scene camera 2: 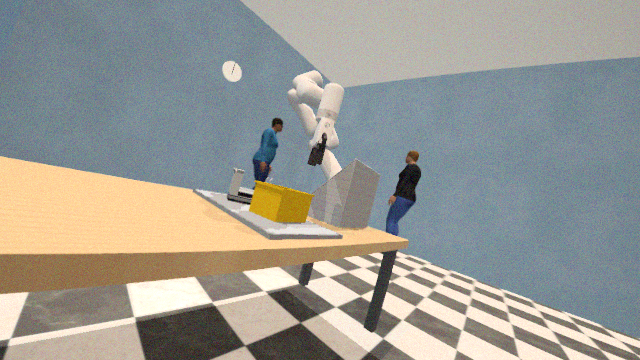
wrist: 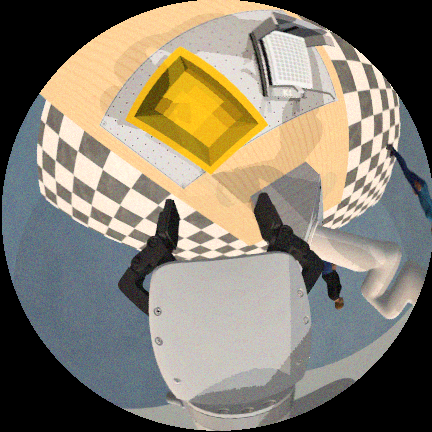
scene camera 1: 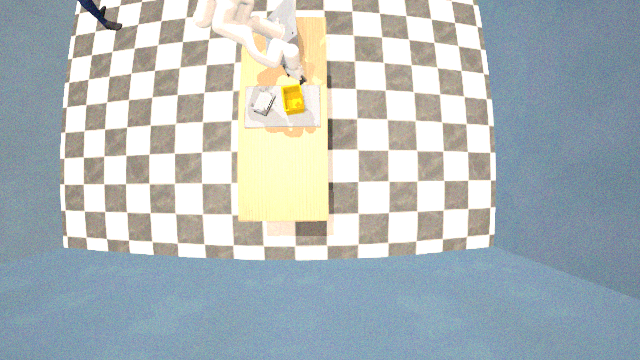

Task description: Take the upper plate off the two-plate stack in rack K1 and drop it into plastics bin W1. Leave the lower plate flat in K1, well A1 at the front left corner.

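Places are measured from the arm's base along level axes (x ahead, y left, z up), in metres.
Pixels of known places: gripper, fingertip midpoint: (scene camera 2: 313, 164) (wrist: 216, 204) (scene camera 1: 295, 79); arm's base at its link origin: (scene camera 2: 339, 183) (wrist: 310, 238) (scene camera 1: 279, 34).
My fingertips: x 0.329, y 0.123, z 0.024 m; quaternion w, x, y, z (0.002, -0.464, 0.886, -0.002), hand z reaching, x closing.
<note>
For each thing: its top centre in the pictures, then the offset to it from my fingertips. "*": a spot on its surface instead. Level surfaces: height alone.
- rack K1 at its top centre: (scene camera 2: 254, 173) (scene camera 1: 260, 97) 0.085 m down, 0.083 m ahead, 0.229 m right
- yellow bin W1 at its top centre: (wrist: 195, 113) (scene camera 2: 286, 188) (scene camera 1: 292, 97) 0.105 m down, 0.071 m ahead, 0.026 m right
- grey perforated board at a spot on its surface: (wrist: 162, 162) * 0.205 m down, 0.030 m ahead, 0.126 m left
- wooden table at its surface level: 0.218 m down
A white plate with a grid of small wells (scene camera 1: 264, 102) (wrist: 287, 60) lies flat in rack K1 (scene camera 2: 237, 183) (wrist: 286, 92). I cannot tell from these frames how many plates are stacked there, and the well A1 label is too small to read. The yellow bin W1 (scene camera 1: 295, 111) (scene camera 2: 280, 205) (wrist: 175, 141) stands beside the rack; no plate shows inside it in the wrist view. My gripper (scene camera 1: 302, 80) (scene camera 2: 316, 163) (wrist: 216, 204) is open and empty, high above the table by the bin's side, away from the rack.
Rack and bin stand on a grey perforated board (scene camera 1: 312, 107) (scene camera 2: 300, 231) (wrist: 162, 162) on the wooden table (scene camera 1: 282, 175) (scene camera 2: 125, 220). A grey wedge-shaped block (scene camera 1: 286, 22) (scene camera 2: 362, 200) stands near the arm. Two people (scene camera 2: 268, 145) (scene camera 2: 407, 175) stand beyond the table.
</note>
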